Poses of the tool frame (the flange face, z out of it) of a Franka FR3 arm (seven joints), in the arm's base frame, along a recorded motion.
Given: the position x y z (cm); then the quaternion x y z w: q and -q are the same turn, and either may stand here.
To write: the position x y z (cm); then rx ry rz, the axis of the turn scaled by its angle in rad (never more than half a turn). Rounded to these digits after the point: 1 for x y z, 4 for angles.
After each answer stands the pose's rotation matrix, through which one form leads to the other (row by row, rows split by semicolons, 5 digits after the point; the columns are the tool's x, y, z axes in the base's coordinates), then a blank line. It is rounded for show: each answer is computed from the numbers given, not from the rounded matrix.
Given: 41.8 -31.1 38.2 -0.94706 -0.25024 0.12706 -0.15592
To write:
41.8 -31.1 38.2 2.7119 0.7166 -0.3638
0.84247 0.51361 -0.16263; 0.43436 -0.82614 -0.35892; -0.31870 0.23174 -0.91909

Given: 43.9 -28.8 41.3 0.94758 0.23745 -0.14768 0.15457
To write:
43.9 -28.8 41.3 2.7154 0.6805 -0.4232
0.84361 0.49566 -0.20647; 0.40436 -0.83945 -0.36307; -0.35329 0.22280 -0.90860

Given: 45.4 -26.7 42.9 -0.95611 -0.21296 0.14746 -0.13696
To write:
45.4 -26.7 42.9 2.7671 0.6163 -0.4268
0.86581 0.44762 -0.22364; 0.36683 -0.87178 -0.32470; -0.34031 0.19909 -0.91900

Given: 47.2 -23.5 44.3 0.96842 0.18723 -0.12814 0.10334
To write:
47.2 -23.5 44.3 2.8572 0.5524 -0.3781
0.89705 0.38912 -0.20949; 0.33615 -0.90853 -0.24814; -0.28689 0.15217 -0.94580

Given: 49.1 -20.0 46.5 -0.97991 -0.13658 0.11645 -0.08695
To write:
49.1 -20.0 46.5 2.9189 0.4068 -0.3469
0.93557 0.28792 -0.20447; 0.24742 -0.94757 -0.20222; -0.25197 0.13860 -0.95776

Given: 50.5 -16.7 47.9 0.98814 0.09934 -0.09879 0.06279
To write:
50.5 -16.7 47.9 2.9861 0.3002 -0.2985
0.96074 0.20873 -0.18276; 0.18392 -0.97238 -0.14372; -0.20771 0.10446 -0.97260

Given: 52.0 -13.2 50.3 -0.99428 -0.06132 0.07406 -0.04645
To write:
52.0 -13.2 50.3 3.0345 0.1871 -0.2260
0.98151 0.12882 -0.14158; 0.11506 -0.98816 -0.10145; -0.15297 0.08329 -0.98471

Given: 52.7 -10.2 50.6 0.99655 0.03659 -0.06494 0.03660
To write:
52.7 -10.2 50.6 3.0598 0.1123 -0.1994
0.98889 0.07768 -0.12675; 0.06817 -0.99464 -0.07770; -0.13211 0.06819 -0.98889

